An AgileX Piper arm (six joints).
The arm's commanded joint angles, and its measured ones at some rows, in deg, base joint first. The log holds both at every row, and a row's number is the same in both.
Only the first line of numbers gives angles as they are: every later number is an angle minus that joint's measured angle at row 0.
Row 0, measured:
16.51, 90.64, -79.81, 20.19, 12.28, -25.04
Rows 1 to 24, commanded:
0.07, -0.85, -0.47, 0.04, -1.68, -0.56
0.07, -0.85, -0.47, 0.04, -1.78, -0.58
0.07, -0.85, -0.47, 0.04, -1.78, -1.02
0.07, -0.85, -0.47, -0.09, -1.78, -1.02
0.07, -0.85, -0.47, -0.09, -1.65, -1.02
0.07, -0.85, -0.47, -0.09, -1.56, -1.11
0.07, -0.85, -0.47, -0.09, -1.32, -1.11
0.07, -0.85, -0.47, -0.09, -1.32, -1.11
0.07, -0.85, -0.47, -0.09, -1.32, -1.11
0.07, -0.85, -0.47, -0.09, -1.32, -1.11
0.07, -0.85, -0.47, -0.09, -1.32, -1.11
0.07, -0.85, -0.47, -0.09, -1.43, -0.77
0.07, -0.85, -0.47, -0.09, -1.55, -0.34
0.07, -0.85, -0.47, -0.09, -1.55, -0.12
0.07, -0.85, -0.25, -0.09, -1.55, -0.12
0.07, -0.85, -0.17, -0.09, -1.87, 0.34
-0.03, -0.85, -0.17, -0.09, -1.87, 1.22
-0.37, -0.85, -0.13, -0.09, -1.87, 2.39
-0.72, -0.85, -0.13, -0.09, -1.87, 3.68
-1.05, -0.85, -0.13, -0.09, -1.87, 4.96
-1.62, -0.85, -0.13, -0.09, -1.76, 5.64
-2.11, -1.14, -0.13, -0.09, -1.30, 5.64
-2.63, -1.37, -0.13, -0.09, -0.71, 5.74
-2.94, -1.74, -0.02, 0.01, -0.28, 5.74
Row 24, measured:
-1.10, -0.11, 0.00, 0.00, -0.99, 4.46
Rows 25 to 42, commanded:
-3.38, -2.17, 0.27, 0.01, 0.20, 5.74
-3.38, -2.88, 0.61, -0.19, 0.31, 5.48
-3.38, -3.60, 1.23, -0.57, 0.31, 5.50
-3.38, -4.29, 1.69, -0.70, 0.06, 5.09
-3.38, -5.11, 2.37, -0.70, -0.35, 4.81
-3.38, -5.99, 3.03, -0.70, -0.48, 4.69
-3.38, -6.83, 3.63, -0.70, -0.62, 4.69
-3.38, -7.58, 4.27, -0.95, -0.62, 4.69
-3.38, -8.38, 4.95, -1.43, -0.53, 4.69
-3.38, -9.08, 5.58, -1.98, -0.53, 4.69
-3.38, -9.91, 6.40, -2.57, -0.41, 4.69
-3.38, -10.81, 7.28, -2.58, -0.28, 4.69
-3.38, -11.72, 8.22, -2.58, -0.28, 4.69
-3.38, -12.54, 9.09, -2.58, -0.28, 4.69
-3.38, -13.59, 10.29, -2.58, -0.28, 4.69
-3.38, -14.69, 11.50, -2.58, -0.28, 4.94
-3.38, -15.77, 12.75, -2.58, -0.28, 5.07
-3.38, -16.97, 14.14, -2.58, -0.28, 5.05
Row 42, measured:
-2.99, -12.71, 10.02, -1.96, -0.12, 4.81
